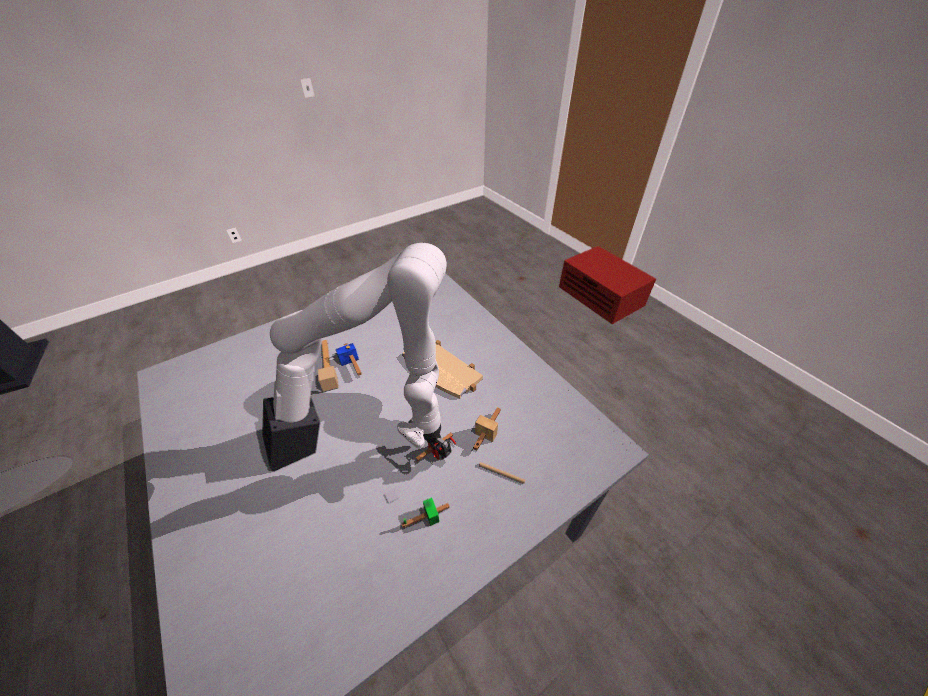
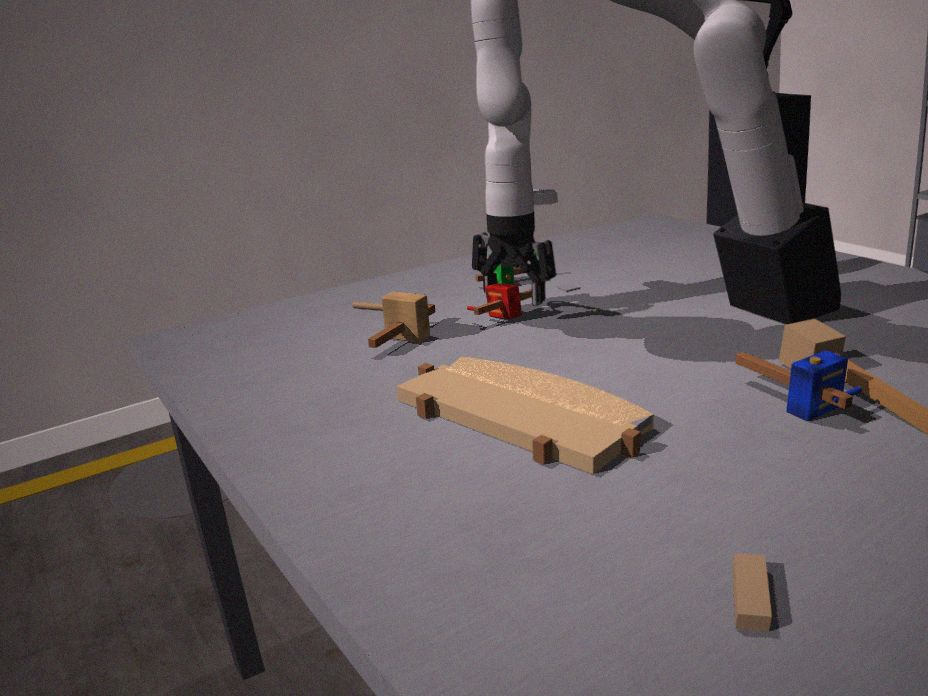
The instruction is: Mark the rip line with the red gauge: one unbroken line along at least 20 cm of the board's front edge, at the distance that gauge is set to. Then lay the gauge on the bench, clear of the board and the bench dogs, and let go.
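Seen in the pictures: gripper, between the fingertips: [image 1: 430, 449] [image 2: 514, 300]; arm's base, origin of its link: [image 1: 291, 410] [image 2: 770, 220].
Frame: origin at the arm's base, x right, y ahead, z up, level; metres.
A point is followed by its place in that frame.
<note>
The red gauge [image 1: 422, 456] @(z -0.121, x 0.233, y 0.308 m) [image 2: 502, 301] @(z -0.121, x 0.207, y 0.367 m) lies on the bench [image 1: 299, 584] @(z -0.154, x 0.413, y -0.084 m) [image 2: 419, 539] @(z -0.154, x -0.277, y 0.705 m), a red block with a brown beam through it. My gripper [image 1: 440, 448] @(z -0.127, x 0.218, y 0.341 m) [image 2: 514, 291] @(z -0.127, x 0.218, y 0.341 m) points down low over it, fingers spread wide, one near each side of the block; the gauge rests on the bench. Whether the fingers touch it I cannot tell. The board [image 1: 455, 372] @(z -0.135, x -0.038, y 0.535 m) [image 2: 509, 412] @(z -0.134, x -0.124, y 0.530 m) lies flat, apart from the gauge, its far strip speckled and curved. Brown bench dogs [image 2: 425, 406] @(z -0.138, x -0.050, y 0.605 m) [image 2: 541, 449] @(z -0.137, x -0.215, y 0.540 m) [image 2: 631, 442] @(z -0.136, x -0.253, y 0.452 m) stand against its edges. I can make out no marked line on it.
A plain wooden gauge [image 1: 485, 427] @(z -0.090, x 0.240, y 0.513 m) [image 2: 404, 316] @(z -0.114, x 0.210, y 0.532 m) stands between gripper and board side. A dowel [image 1: 500, 472] @(z -0.144, x 0.366, y 0.501 m), a green gauge [image 1: 431, 511] @(z -0.101, x 0.403, y 0.272 m) [image 2: 503, 274] @(z -0.129, x 0.368, y 0.282 m), a blue gauge [image 1: 346, 353] @(z -0.099, x -0.265, y 0.197 m) [image 2: 809, 388] @(z -0.112, x -0.298, y 0.231 m), a mallet [image 1: 327, 378] @(z -0.097, x -0.171, y 0.110 m) [image 2: 812, 340] @(z -0.100, x -0.218, y 0.138 m) and a small block [image 2: 751, 588] @(z -0.139, x -0.496, y 0.510 m) lie around.
</note>
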